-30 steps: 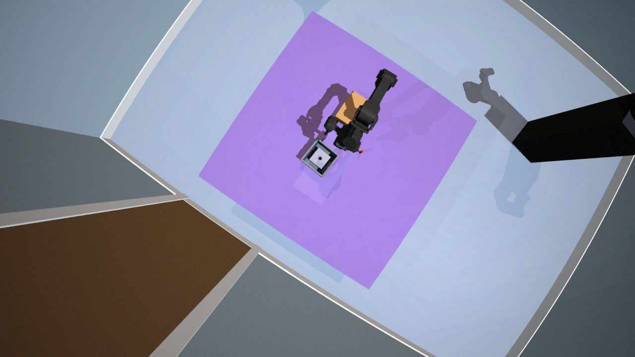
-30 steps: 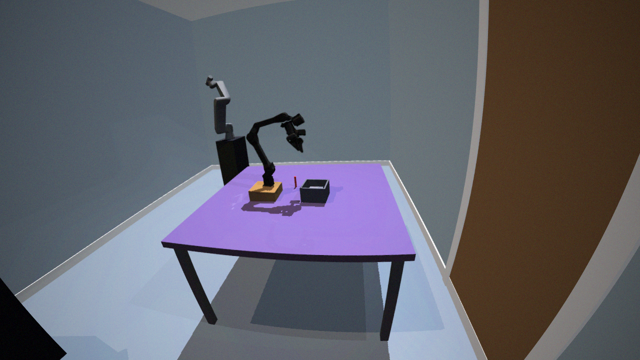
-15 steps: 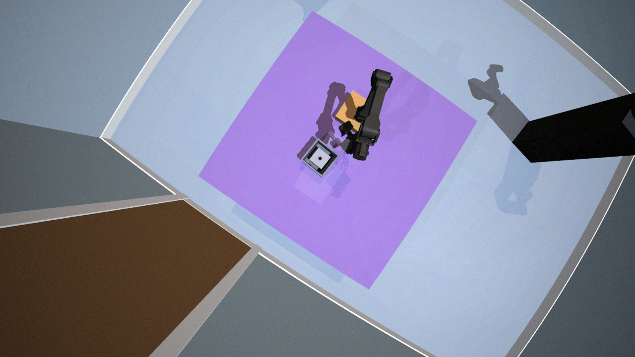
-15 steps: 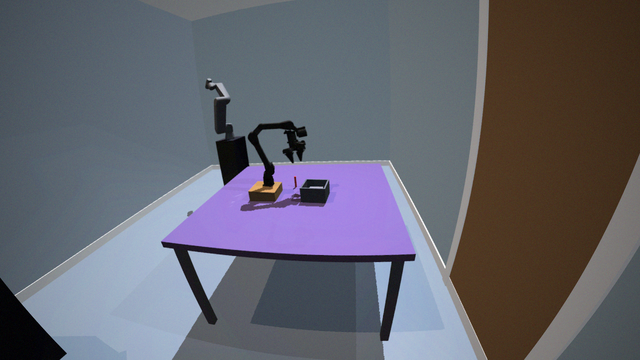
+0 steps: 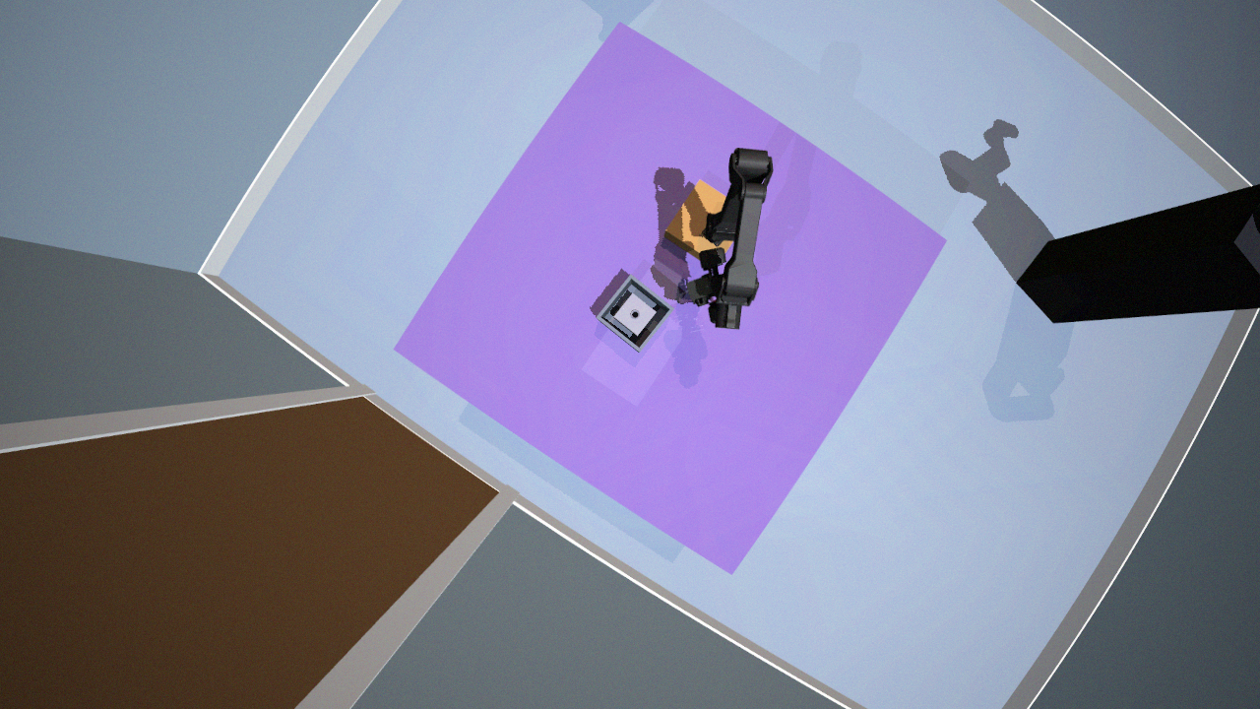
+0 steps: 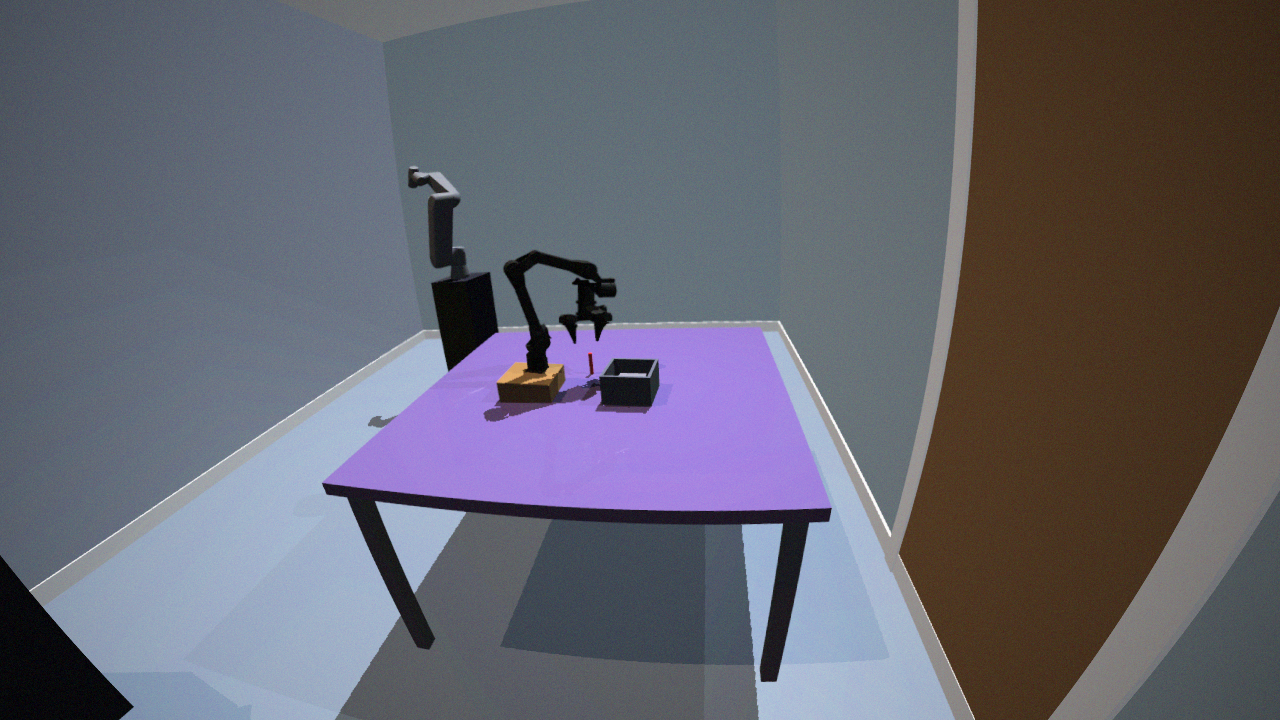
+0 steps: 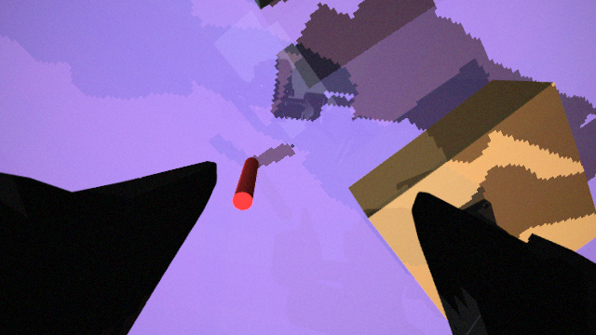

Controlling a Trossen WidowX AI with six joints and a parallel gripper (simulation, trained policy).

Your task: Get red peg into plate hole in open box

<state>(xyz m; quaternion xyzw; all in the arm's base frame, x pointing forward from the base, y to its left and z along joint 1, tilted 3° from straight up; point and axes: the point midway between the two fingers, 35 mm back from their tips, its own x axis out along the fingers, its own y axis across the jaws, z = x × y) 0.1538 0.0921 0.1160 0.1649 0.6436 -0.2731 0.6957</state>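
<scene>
The red peg lies 100 mm below my gripper tip, 50 mm to the left of it and 10 mm behind it. Also, from my gripper tip: dark box (190 mm ahead, 110 mm below, 100 mm to the right).
</scene>
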